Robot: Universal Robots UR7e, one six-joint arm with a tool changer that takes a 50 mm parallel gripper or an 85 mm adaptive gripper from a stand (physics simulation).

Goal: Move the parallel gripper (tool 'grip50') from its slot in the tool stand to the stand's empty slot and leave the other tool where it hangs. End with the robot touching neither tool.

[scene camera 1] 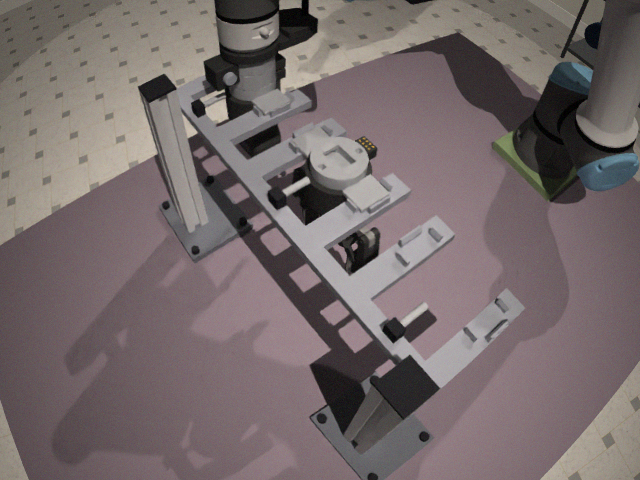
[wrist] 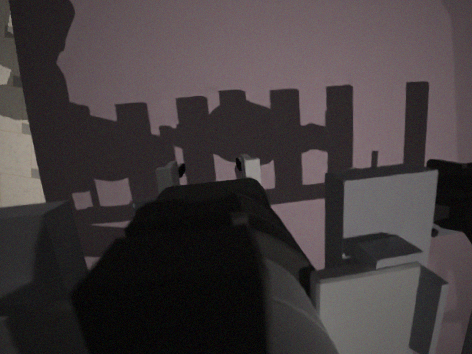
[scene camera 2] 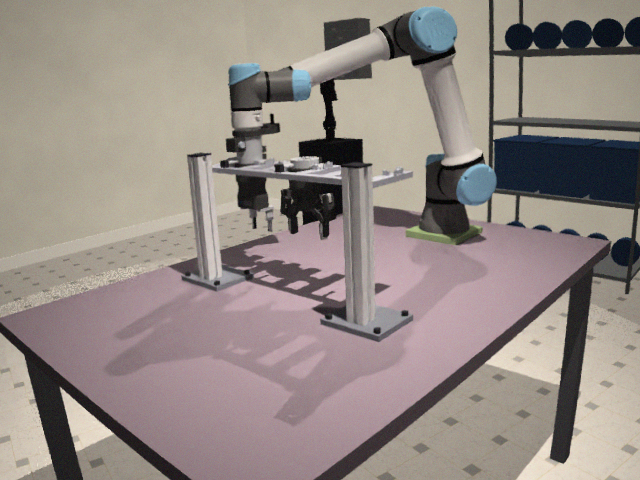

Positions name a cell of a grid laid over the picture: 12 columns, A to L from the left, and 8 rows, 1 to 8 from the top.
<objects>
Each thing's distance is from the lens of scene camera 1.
parallel gripper (scene camera 1: E2): 61 cm
adaptive gripper (scene camera 1: G3): 52 cm
The marked spots on the parallel gripper and the adaptive gripper are 17 cm apart.
</objects>
